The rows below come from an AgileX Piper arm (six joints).
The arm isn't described. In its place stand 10 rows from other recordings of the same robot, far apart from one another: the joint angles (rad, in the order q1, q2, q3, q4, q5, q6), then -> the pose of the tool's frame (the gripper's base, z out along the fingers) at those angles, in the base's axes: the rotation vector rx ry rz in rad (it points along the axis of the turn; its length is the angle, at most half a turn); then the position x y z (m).
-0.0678, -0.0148, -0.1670, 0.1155, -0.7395, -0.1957 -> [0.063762, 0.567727, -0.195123, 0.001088, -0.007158, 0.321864]
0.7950, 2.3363, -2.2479, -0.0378, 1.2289, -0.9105 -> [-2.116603, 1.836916, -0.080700, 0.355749, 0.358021, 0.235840]
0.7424, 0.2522, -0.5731, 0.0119, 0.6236, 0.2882 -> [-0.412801, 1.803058, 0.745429, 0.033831, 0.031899, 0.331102]
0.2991, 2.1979, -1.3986, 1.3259, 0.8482, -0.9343 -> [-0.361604, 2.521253, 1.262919, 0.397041, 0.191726, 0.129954]
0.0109, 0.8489, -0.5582, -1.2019, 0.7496, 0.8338 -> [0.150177, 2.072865, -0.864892, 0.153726, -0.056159, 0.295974]
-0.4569, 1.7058, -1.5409, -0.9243, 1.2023, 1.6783 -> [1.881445, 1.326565, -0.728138, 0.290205, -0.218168, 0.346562]
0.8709, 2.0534, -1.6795, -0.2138, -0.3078, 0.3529 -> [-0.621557, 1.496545, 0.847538, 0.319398, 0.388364, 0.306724]
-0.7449, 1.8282, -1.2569, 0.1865, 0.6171, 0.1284 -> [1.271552, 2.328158, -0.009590, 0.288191, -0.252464, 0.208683]
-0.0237, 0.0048, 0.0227, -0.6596, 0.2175, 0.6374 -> [0.110655, 1.681207, -0.137494, 0.056101, -0.013367, 0.189690]
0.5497, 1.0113, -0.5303, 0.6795, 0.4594, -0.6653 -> [-0.822964, 2.220155, 0.580999, 0.145447, 0.118852, 0.246646]
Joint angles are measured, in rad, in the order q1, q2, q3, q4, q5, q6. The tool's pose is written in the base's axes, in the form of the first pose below.
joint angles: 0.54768 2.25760 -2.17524 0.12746 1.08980 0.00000
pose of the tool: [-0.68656, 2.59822, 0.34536, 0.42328, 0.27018, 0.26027]
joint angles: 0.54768 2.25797 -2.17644 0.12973 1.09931 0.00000
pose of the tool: [-0.68904, 2.60682, 0.34615, 0.42261, 0.27004, 0.26006]
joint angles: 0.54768 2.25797 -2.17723 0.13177 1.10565 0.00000
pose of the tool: [-0.69053, 2.61242, 0.34745, 0.42210, 0.26996, 0.26006]
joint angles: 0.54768 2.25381 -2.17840 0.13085 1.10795 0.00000
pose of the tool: [-0.69065, 2.60916, 0.34723, 0.42154, 0.26955, 0.26237]
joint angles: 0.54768 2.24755 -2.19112 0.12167 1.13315 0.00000
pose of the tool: [-0.69830, 2.61248, 0.33412, 0.41994, 0.26785, 0.26808]
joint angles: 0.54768 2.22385 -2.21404 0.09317 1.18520 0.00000
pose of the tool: [-0.71261, 2.61049, 0.29579, 0.41525, 0.26246, 0.28408]
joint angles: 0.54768 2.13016 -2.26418 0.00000 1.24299 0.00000
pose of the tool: [-0.70473, 2.50887, 0.19847, 0.40116, 0.24468, 0.34071]
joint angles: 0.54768 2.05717 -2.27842 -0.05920 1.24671 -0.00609
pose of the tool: [-0.68737, 2.41650, 0.14452, 0.38866, 0.23107, 0.37842]
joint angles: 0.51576 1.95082 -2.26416 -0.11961 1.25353 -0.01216
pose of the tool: [-0.62407, 2.33375, 0.07631, 0.37268, 0.19943, 0.42097]
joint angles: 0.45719 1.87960 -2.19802 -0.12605 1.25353 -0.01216
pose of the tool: [-0.55311, 2.34437, 0.04261, 0.36755, 0.16871, 0.43184]
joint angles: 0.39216 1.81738 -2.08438 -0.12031 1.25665 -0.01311
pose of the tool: [-0.49258, 2.41316, 0.00692, 0.36447, 0.13950, 0.42419]
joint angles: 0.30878 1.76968 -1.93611 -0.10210 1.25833 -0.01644
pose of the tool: [-0.41952, 2.53232, -0.02633, 0.36429, 0.10694, 0.40004]
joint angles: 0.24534 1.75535 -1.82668 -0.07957 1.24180 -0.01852
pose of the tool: [-0.35753, 2.62395, -0.03300, 0.36689, 0.08481, 0.37469]
